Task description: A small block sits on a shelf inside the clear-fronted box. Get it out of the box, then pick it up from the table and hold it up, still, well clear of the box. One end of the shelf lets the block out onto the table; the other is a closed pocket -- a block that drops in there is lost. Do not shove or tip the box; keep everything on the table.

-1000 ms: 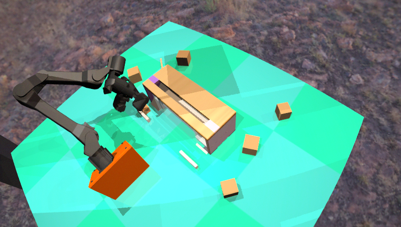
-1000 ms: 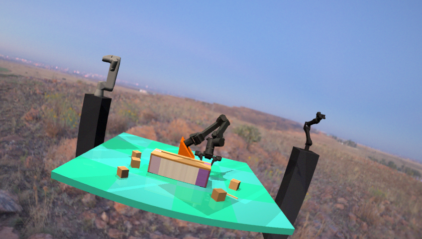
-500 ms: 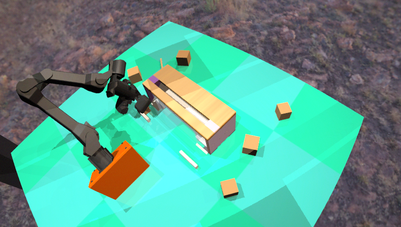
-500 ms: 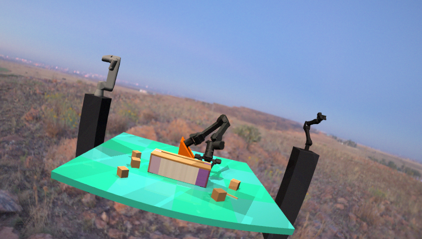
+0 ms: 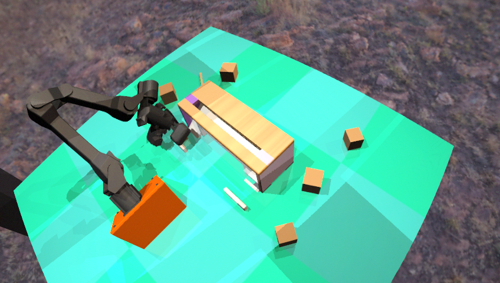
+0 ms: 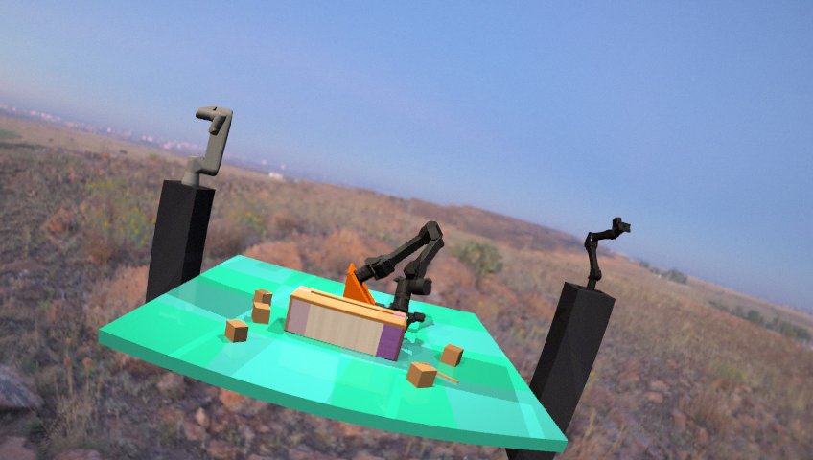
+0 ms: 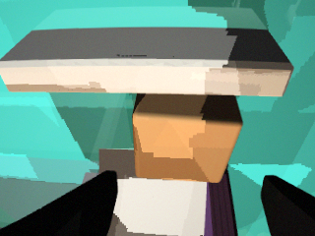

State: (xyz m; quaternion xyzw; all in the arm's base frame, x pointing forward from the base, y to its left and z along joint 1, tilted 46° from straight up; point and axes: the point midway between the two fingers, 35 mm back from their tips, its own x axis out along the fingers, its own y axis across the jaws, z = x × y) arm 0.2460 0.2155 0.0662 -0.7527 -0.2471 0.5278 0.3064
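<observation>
My gripper tip is 20 mm past the tan block and 20 mm above it. From my gripper tip the other things lie so: long tan box 160 mm to the right, 70 mm ahead, 30 mm above.
</observation>
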